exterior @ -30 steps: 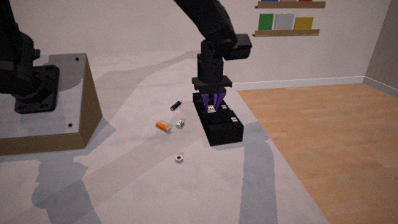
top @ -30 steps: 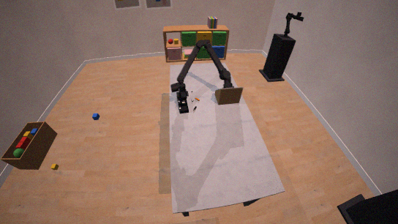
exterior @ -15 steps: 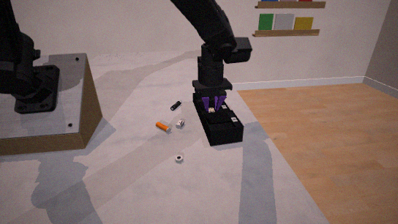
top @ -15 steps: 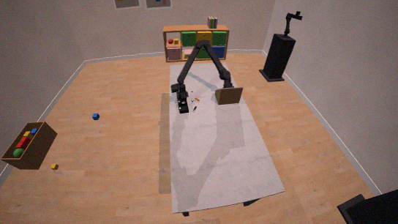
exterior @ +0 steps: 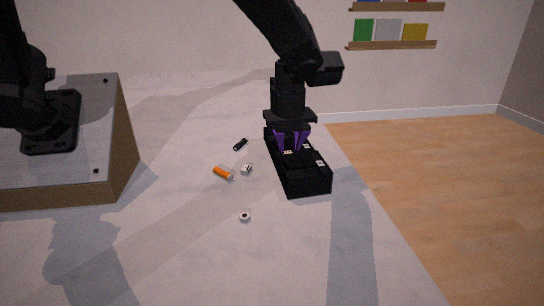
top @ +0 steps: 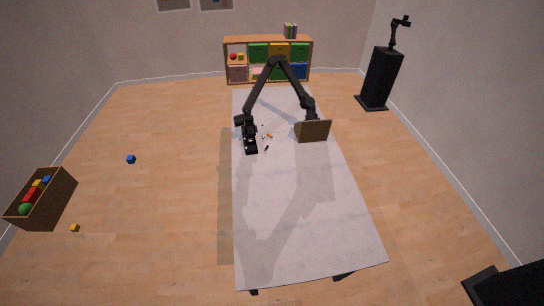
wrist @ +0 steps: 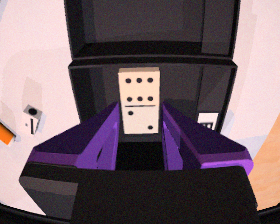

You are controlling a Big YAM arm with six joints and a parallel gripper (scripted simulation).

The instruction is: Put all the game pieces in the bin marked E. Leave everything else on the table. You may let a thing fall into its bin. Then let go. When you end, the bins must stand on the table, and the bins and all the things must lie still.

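My hand is 10 mm short of the black three-compartment bin tray. The rest, counted from my hand: black battery 100 mm behind, 90 mm to the left, 20 mm below; cream domino 10 mm below; orange battery 140 mm behind, 30 mm to the right, 20 mm below.
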